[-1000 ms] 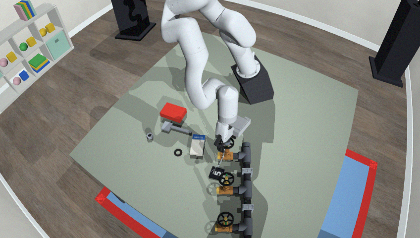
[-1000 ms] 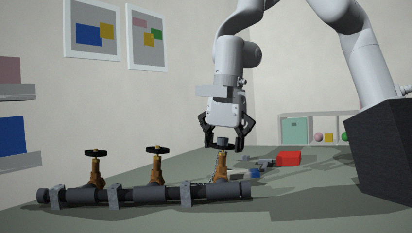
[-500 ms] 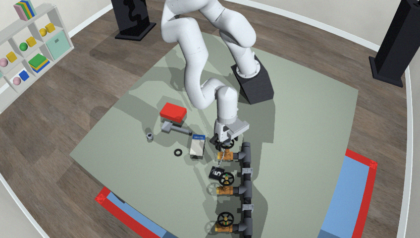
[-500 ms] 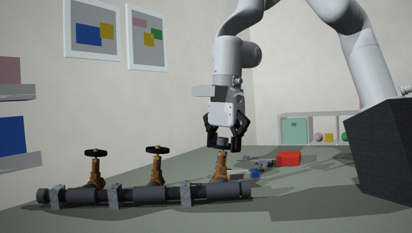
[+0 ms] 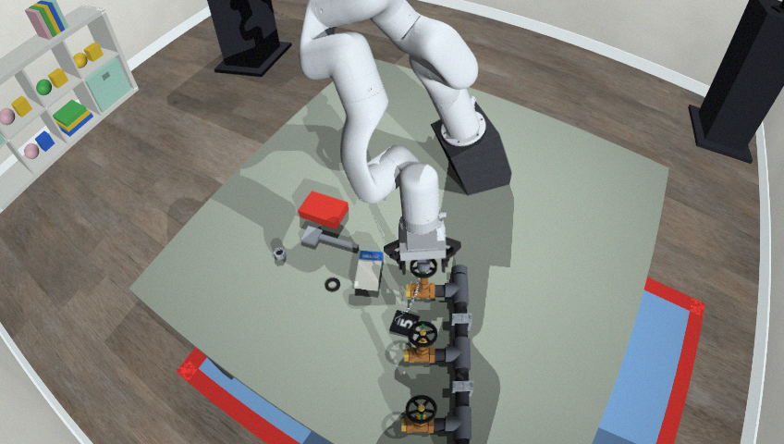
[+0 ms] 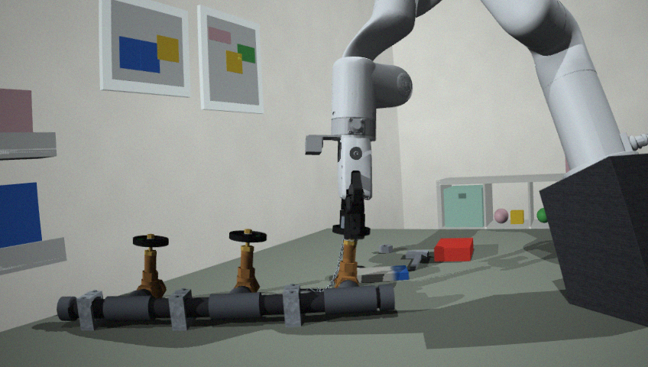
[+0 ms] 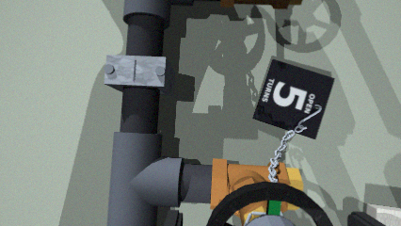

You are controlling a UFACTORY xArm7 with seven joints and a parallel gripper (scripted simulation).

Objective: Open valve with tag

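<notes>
Now: hand 20 mm below the grey cap. Also, from my hand: black washer: 230 mm to the right, 120 mm below, 50 mm ahead; then blue box: 150 mm to the right, 110 mm below, 10 mm behind; then black tag: 120 mm below, 100 mm ahead, 20 mm to the right.
</notes>
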